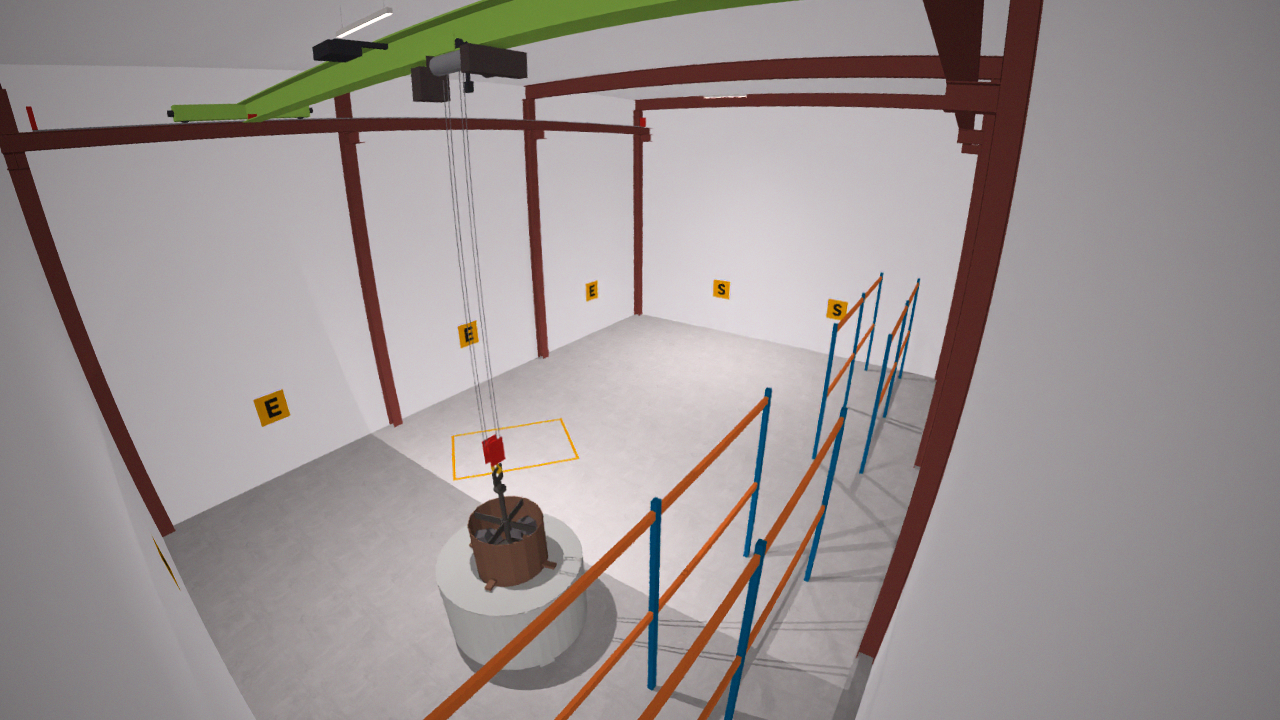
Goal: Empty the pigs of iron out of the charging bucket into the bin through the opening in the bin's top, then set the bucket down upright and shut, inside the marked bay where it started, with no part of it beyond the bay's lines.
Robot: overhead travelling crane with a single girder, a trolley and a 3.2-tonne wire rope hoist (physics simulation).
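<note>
The charging bucket [511, 557] is a brown, open-topped drum standing upright at the middle of the round, light grey bin [514, 631]. Grey pigs of iron [487, 535] show inside it around a dark central rod and cross arms. The bucket's underside and the opening in the bin's top are hidden. Small brown lugs show around its foot. My gripper, the crane hook [498, 481] below the red hook block [493, 450], is engaged with the top of the bucket's rod. The marked bay [570, 438], a yellow outline on the floor, lies behind the bin.
Blue and orange racks [655, 591] [825, 402] stand to the right of the bin, the nearest partly in front of it. Dark red columns [371, 295] line the walls. The green girder [358, 76] and the trolley [487, 60] are overhead, with several ropes running down.
</note>
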